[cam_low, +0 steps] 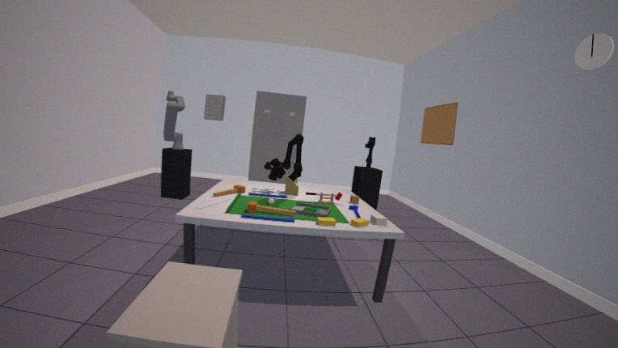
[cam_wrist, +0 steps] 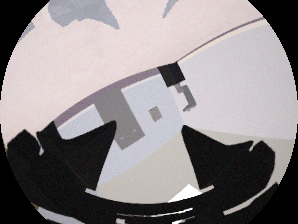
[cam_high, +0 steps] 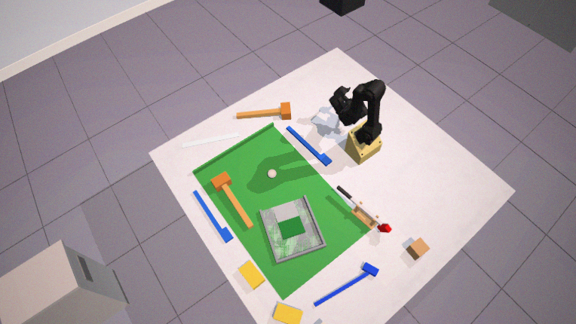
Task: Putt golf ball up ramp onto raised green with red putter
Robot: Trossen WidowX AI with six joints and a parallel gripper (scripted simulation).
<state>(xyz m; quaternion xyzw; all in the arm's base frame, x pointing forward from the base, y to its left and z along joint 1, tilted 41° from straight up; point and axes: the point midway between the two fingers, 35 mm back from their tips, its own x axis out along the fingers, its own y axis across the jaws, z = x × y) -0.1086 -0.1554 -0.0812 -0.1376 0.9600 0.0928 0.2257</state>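
Right now the wooden stand is 470 mm to the left of my gripper tip, 360 mm ahead of it and 130 mm below it. From my gripper tip the other things lie so: white golf ball 560 mm ahead, 140 mm below, 40 mm to the left; green mat 620 mm ahead, 160 mm below, 150 mm to the left; white strip 680 mm ahead, 330 mm to the right, 160 mm below.
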